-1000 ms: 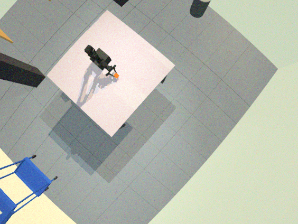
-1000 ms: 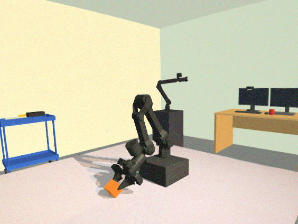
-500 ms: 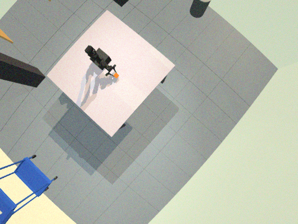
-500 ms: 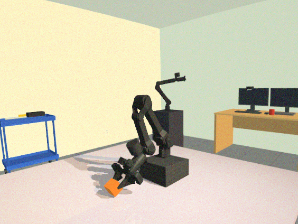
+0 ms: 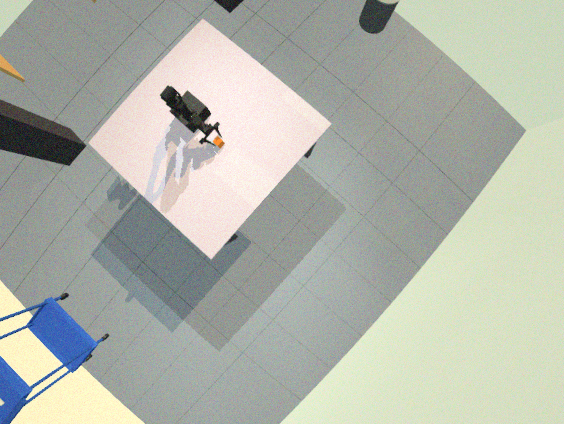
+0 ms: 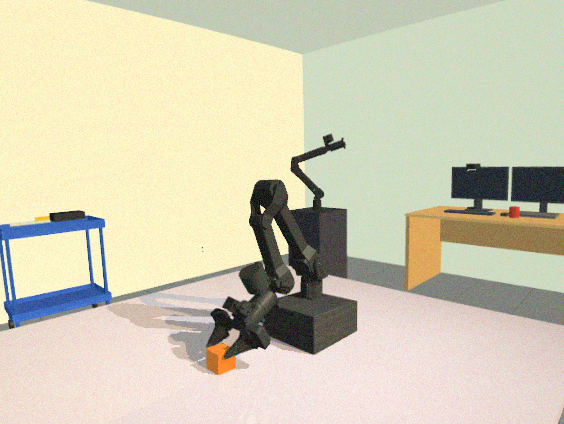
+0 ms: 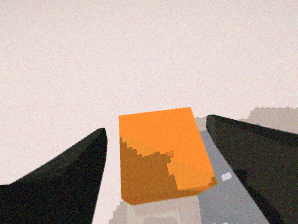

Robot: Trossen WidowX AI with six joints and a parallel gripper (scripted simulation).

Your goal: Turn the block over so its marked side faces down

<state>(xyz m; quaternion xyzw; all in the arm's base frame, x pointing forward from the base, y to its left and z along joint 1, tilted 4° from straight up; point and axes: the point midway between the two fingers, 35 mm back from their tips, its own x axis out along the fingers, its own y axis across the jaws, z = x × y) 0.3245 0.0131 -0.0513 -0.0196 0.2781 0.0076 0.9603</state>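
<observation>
My gripper tip is 3 cm above the orange block and 1 cm past it.
</observation>
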